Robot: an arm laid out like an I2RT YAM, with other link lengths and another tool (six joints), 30 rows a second.
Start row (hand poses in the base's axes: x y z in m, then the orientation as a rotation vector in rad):
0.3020 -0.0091 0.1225 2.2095 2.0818 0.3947
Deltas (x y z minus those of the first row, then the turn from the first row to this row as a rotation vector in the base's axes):
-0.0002 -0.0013 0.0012 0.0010 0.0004 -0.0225
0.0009 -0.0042 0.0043 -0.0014 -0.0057 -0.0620
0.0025 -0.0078 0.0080 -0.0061 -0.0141 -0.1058
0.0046 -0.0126 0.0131 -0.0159 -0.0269 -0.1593
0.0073 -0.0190 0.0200 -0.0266 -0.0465 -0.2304
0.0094 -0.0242 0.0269 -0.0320 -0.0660 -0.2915
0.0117 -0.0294 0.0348 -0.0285 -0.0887 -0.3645
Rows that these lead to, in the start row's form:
0.3018 -0.0104 0.1237 2.2316 2.0554 0.3937
0.3029 -0.0133 0.1268 2.2628 2.0044 0.3940
0.3045 -0.0169 0.1305 2.2940 1.9460 0.3935
0.3066 -0.0217 0.1356 2.3261 1.8720 0.3908
0.3093 -0.0281 0.1425 2.3650 1.7726 0.3919
0.3114 -0.0333 0.1494 2.3959 1.6862 0.3992
0.3137 -0.0385 0.1573 2.4355 1.5844 0.4174

